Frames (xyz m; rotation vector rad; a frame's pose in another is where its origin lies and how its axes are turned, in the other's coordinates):
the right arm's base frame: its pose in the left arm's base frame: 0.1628 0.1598 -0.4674 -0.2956 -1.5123 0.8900
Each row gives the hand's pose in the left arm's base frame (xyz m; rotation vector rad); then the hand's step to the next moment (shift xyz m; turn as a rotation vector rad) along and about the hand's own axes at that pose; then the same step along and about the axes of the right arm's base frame.
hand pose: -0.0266 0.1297 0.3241 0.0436 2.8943 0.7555
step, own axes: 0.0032 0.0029 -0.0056 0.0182 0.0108 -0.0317
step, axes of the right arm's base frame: 0.0050 -0.0026 0.0043 0.0229 -0.0162 0.0258
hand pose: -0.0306 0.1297 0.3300 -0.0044 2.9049 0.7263
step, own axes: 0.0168 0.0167 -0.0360 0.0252 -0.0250 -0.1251
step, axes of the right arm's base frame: 0.0298 -0.0188 0.0249 0.0232 -0.1031 0.0757
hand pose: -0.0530 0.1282 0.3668 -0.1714 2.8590 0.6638
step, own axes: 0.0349 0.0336 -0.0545 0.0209 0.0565 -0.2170
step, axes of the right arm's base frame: 0.0504 -0.0191 0.0491 0.1334 -0.1527 0.0980
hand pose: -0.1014 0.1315 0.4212 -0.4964 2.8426 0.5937
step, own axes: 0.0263 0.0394 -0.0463 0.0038 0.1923 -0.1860
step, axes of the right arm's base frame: 0.0482 -0.0142 0.0432 0.2454 -0.0699 0.0805
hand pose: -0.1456 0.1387 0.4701 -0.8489 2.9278 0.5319
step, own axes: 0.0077 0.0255 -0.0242 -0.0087 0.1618 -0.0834
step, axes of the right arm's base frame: 0.0302 -0.0087 0.0175 0.1767 0.0049 0.0445
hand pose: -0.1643 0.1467 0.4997 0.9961 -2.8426 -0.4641
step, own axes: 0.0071 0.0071 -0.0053 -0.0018 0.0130 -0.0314
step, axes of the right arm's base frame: 0.0064 -0.0024 0.0090 0.0267 -0.0209 0.0026
